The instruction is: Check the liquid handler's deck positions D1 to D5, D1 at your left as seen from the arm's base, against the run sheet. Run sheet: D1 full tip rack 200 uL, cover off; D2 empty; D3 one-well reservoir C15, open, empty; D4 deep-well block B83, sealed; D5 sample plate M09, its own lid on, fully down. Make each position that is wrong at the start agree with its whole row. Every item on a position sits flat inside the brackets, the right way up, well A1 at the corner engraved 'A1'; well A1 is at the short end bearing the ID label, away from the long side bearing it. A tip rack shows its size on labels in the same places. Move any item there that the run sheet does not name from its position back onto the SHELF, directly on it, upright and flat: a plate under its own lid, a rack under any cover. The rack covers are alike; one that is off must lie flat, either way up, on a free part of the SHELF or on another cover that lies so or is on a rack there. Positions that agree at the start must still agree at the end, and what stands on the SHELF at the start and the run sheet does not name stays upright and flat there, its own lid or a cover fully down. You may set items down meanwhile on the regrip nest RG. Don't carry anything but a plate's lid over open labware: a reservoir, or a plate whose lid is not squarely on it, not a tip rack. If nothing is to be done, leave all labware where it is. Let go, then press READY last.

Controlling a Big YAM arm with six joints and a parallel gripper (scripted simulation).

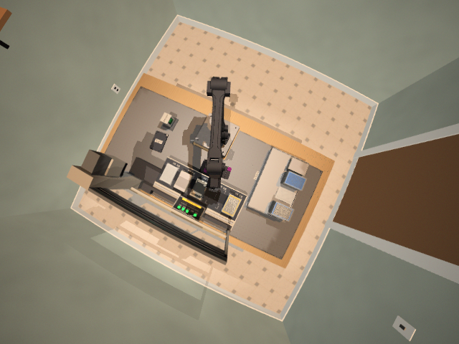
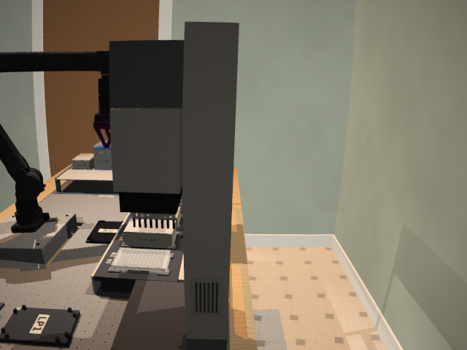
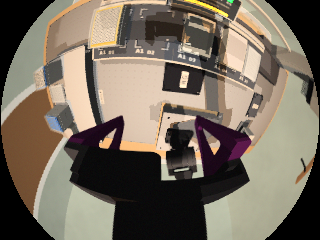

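Now: hand 16 cm short of the yellow-framed tip rack, 15 cm to the right of it and 18 cm above it. Round my hand: cream reservoir 16 cm ahead, 9 cm to the right, 21 cm below; regrip nest 9 cm to the right, 26 cm below; pale block 16 cm ahead, 22 cm to the right, 20 cm below.
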